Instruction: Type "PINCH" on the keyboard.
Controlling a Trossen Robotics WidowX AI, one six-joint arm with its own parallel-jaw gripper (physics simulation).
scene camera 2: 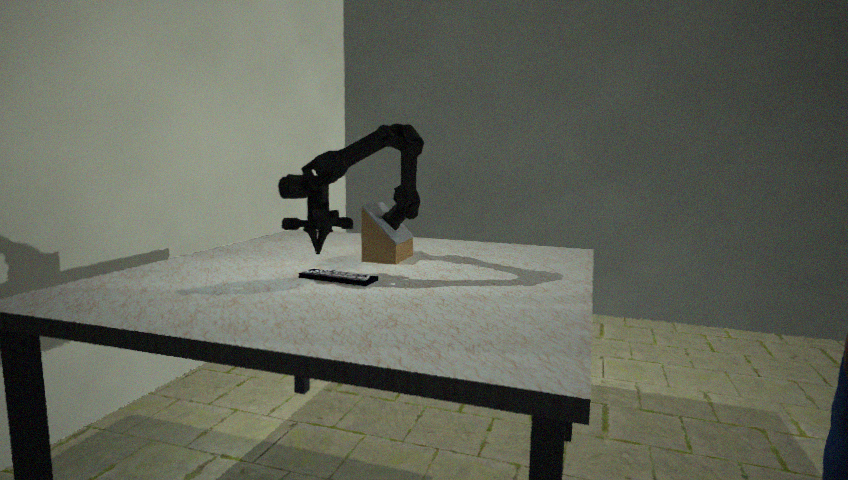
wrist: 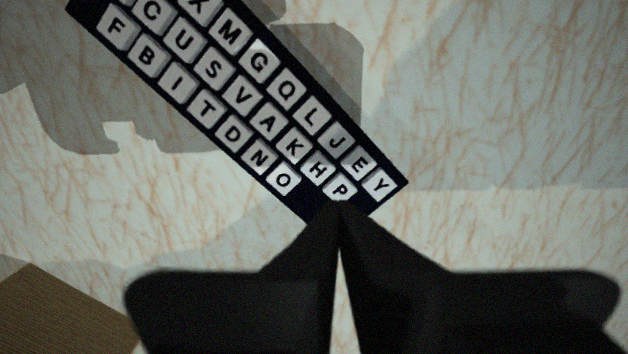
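Where they show: gripper, fingertip midpoint: [scene camera 2: 317, 254] [wrist: 337, 209]; arm's base, link origin: [scene camera 2: 390, 221].
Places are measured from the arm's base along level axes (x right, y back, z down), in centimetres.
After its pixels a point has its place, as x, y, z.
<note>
A black keyboard [scene camera 2: 338, 277] {5.5, -36.1, 11.0} [wrist: 300, 200] {12.5, -29.2, 11.1} with pale letter keys lies flat on the table, slanting across the wrist view. The P key [wrist: 340, 190] {14.2, -31.4, 10.6} shows right above the fingertips in the wrist view, its lower edge at the tips. The I key [wrist: 175, 83] {2.7, -31.8, 10.6}, the N key [wrist: 259, 157] {8.8, -30.5, 10.6}, the C key [wrist: 150, 10] {0.2, -34.4, 10.6} and the H key [wrist: 318, 169] {12.2, -31.8, 10.6} also show in the wrist view. My gripper [scene camera 2: 317, 252] {12.9, -32.2, 5.7} [wrist: 337, 209] {12.9, -32.2, 5.7} is shut and empty, pointing straight down. In the scene view its tips hang above the keyboard, apart from it.
The arm's wedge-shaped wooden base [scene camera 2: 379, 240] {1.3, -9.3, 5.0} [wrist: 60, 310] {0.7, -9.4, 10.2} stands on the table [scene camera 2: 357, 333] {-11.8, -73.9, 12.4} behind the keyboard. Shadows of the arm fall over the table top and part of the keyboard. A strip of blue [scene camera 2: 836, 416] shows at the right edge of the scene view.
</note>
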